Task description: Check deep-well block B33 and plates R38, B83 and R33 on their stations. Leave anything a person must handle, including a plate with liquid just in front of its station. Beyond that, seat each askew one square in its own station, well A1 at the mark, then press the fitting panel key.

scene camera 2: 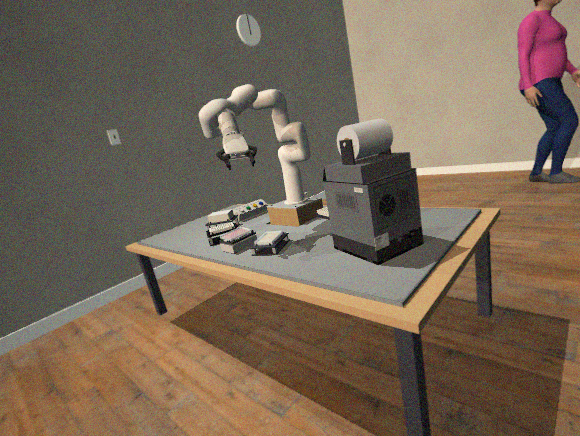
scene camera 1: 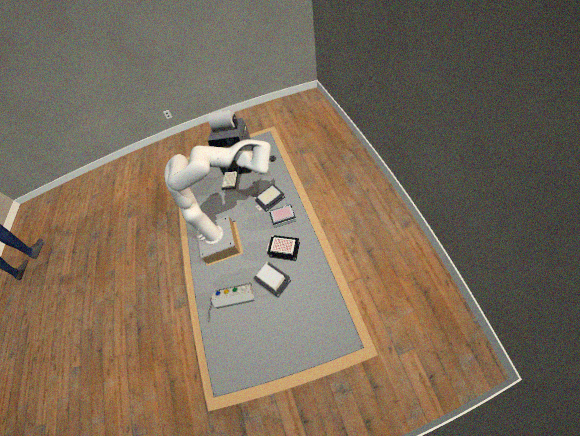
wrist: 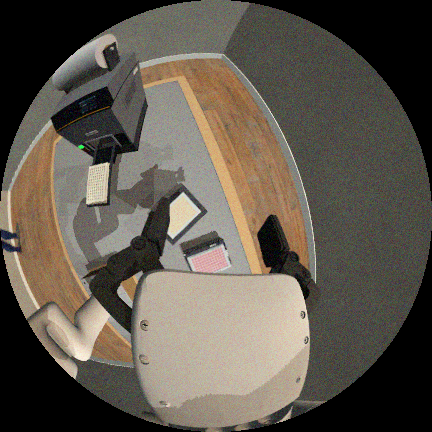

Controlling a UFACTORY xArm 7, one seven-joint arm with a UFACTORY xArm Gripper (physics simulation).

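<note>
My gripper (scene camera 2: pixel 241 166) (wrist: pixel 218 217) is open and empty, high above the table; in scene camera 1 the arm mostly hides it. A cream plate (scene camera 1: pixel 270 196) (scene camera 2: pixel 271 238) (wrist: pixel 184 212) lies in a dark station. A pink-welled plate (scene camera 1: pixel 283 214) (scene camera 2: pixel 238 234) (wrist: pixel 210 260) lies beside it; dark station parts show along one side in the wrist view. A red-welled plate (scene camera 1: pixel 283 245) sits on a black station. A white-topped plate or block (scene camera 1: pixel 270 276) (scene camera 2: pixel 221 216) is on another dark station. The key panel (scene camera 1: pixel 233 297) has blue, yellow, green and white keys. Labels and A1 marks are unreadable.
A dark machine (scene camera 2: pixel 372 210) (wrist: pixel 102 107) with a white roll (scene camera 2: pixel 367 139) stands at one table end. Another cream plate (scene camera 1: pixel 230 179) (wrist: pixel 98 183) is on its tray. The arm's wooden base (scene camera 1: pixel 236 237) (scene camera 2: pixel 285 216) stands near the long edge. A person (scene camera 2: pixel 545 55) is beyond the table.
</note>
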